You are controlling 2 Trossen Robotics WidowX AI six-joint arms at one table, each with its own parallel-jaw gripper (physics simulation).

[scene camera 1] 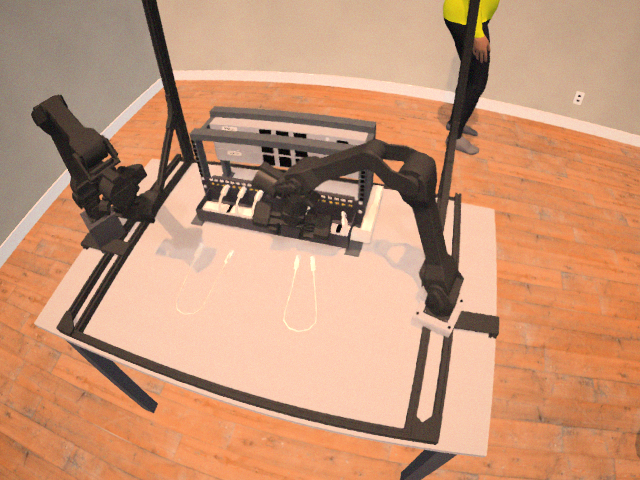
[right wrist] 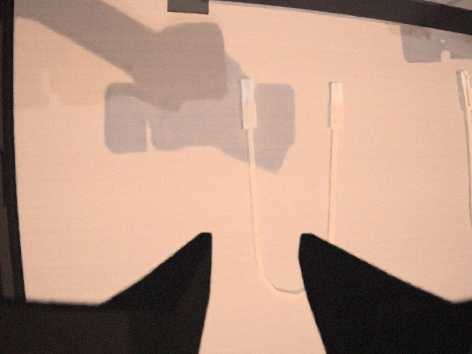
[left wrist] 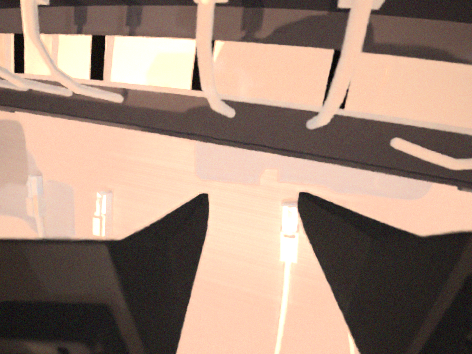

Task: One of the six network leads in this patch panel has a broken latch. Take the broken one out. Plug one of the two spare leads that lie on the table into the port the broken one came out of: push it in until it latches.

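Where they show: left gripper, fingertip midpoint: [scene camera 1: 289,236] [left wrist: 253,200]; right gripper, fingertip midpoint: [scene camera 1: 149,221] [right wrist: 255,244]; left arm's base at its link origin: [scene camera 1: 440,307]; right arm's base at its link origin: [scene camera 1: 97,213].
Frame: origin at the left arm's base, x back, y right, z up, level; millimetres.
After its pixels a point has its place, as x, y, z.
The patch panel [scene camera 1: 333,205] {-370, 134, 31} stands low in the rack at the table's back, partly hidden by my left arm. White leads [scene camera 1: 241,192] [left wrist: 206,55] hang from its ports. The latches are too small or out of sight, so I cannot tell the broken one. One spare lead [scene camera 1: 188,313] {-524, -309, -39} [right wrist: 254,200] {-608, -228, -40} lies looped at the left; the other spare lead [scene camera 1: 299,330] {-264, -196, -39} [left wrist: 283,300] {-355, -89, -39} lies looped at the centre. My left gripper [scene camera 1: 295,228] {-420, -3, 13} [left wrist: 253,200] {-420, -3, 13} is open in front of the panel; a centre lead's plug shows beside its right fingertip in the left wrist view. My right gripper [right wrist: 255,244] {-659, -235, 154} is open above the table.
The grey rack frame [scene camera 1: 292,114] {-550, 224, 217} rises behind the panel and carries a light unit with dark ports. A white block [scene camera 1: 369,219] {-278, 168, -5} stands at its right end. Dark rails [scene camera 1: 232,387] {-300, -404, -25} edge the table, and dark upright posts [scene camera 1: 160,56] {-954, 128, 386} stand at both sides.
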